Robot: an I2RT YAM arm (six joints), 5 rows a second.
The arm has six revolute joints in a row. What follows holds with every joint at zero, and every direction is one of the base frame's.
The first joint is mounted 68 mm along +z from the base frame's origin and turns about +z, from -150 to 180 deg.
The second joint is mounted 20 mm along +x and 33.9 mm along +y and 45.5 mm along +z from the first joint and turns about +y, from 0 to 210 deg.
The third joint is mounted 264 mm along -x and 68.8 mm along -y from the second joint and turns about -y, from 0 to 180 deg.
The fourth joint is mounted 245 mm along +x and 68.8 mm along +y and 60 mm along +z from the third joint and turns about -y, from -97 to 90 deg.
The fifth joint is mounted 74 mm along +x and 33.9 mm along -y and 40.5 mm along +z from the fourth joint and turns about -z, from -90 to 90 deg.
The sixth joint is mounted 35.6 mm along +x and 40.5 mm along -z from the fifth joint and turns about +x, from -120 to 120 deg.
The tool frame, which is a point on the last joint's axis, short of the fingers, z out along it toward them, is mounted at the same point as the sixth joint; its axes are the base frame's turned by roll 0, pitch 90 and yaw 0 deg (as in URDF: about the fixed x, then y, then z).
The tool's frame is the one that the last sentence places.
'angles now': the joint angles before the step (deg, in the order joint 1, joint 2, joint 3, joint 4, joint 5, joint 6). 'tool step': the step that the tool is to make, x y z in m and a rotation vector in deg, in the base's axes. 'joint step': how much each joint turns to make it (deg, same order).
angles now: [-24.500 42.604 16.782 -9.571 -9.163 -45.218]
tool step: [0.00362 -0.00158 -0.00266 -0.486 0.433 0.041]
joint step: [0.111 1.974 -0.081 1.788 0.418 -0.471]
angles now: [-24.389 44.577 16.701 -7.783 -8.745 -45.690]
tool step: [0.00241 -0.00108 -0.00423 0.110 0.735 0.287]
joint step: [-0.024 1.800 -0.287 1.319 -0.131 -0.351]
